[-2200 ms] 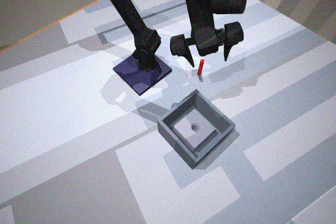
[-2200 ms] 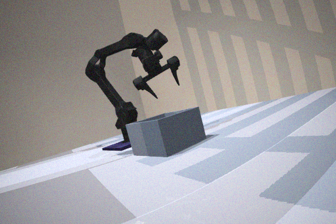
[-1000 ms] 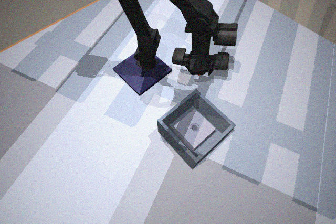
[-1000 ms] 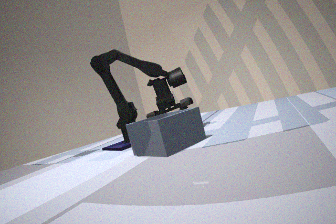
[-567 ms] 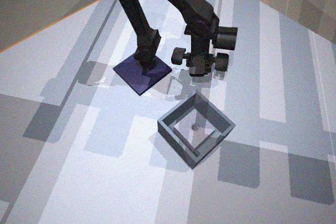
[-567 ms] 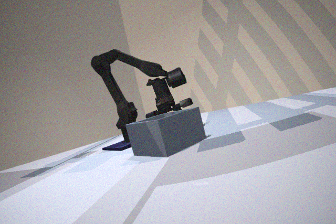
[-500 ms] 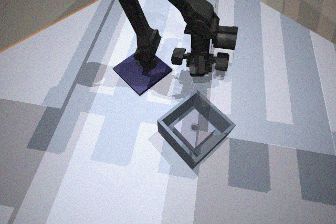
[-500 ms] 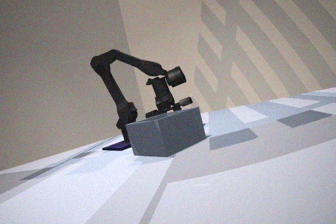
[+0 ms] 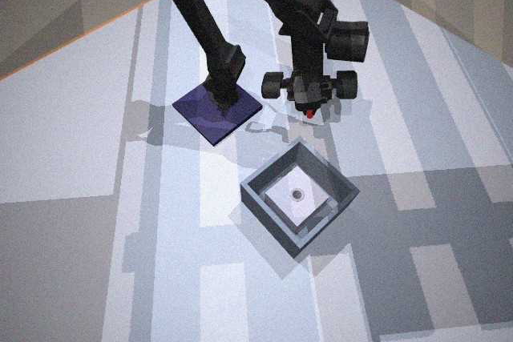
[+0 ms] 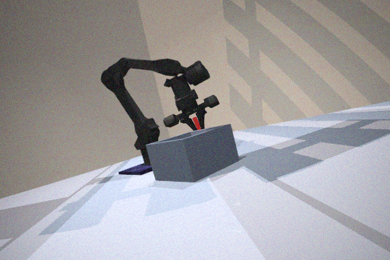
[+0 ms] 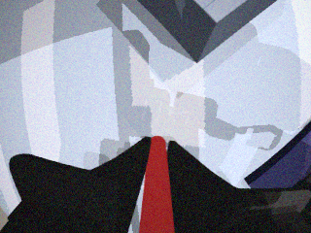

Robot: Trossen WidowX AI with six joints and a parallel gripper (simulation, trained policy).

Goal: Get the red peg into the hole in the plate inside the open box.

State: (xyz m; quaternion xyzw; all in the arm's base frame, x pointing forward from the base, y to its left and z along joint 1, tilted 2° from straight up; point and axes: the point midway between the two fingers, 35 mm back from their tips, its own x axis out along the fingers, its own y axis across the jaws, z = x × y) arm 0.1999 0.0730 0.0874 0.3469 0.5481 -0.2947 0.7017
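Now: gripper tip 16 cm to the left of the pale plate, 10 cm short of it and 3 cm above it. The rest, counted from my gripper tip: grey box 16 cm to the right, 10 cm ahead, 5 cm below; then red peg 2 cm above, 1 cm to the left, 1 cm behind.
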